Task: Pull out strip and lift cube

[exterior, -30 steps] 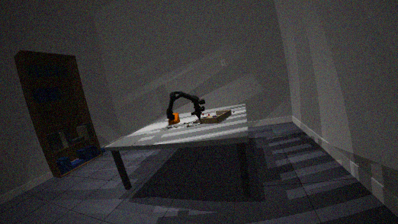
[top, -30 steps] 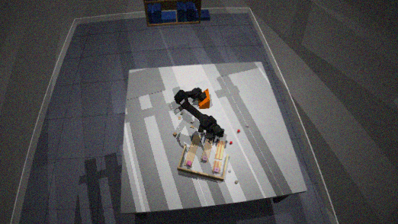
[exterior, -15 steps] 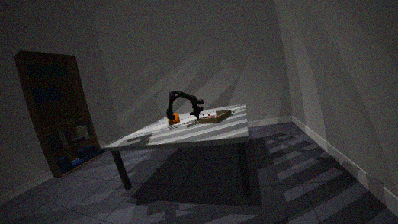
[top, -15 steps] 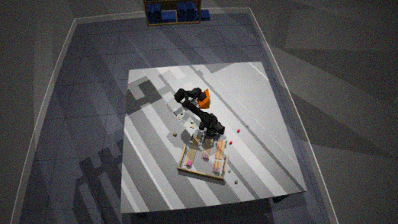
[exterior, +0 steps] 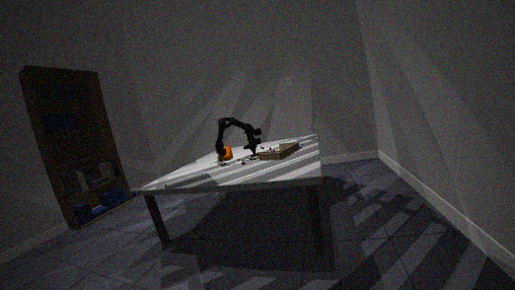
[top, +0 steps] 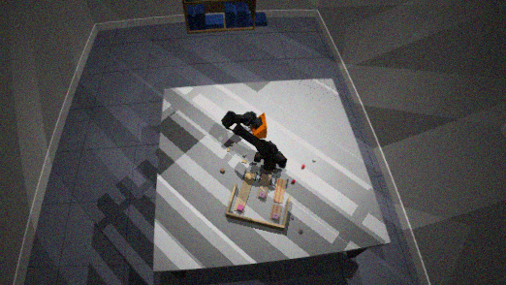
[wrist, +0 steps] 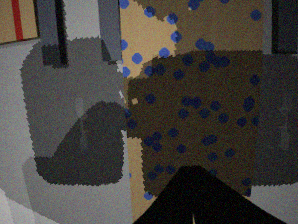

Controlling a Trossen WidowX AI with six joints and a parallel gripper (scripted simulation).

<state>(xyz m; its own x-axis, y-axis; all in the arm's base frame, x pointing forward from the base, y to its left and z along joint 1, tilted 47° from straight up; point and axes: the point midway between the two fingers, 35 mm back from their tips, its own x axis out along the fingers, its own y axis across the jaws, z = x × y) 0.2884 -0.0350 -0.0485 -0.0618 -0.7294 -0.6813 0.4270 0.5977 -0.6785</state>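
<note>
Now: the strip 8 cm ahead of my gripper tip and 4 cm to the right of it.
</note>
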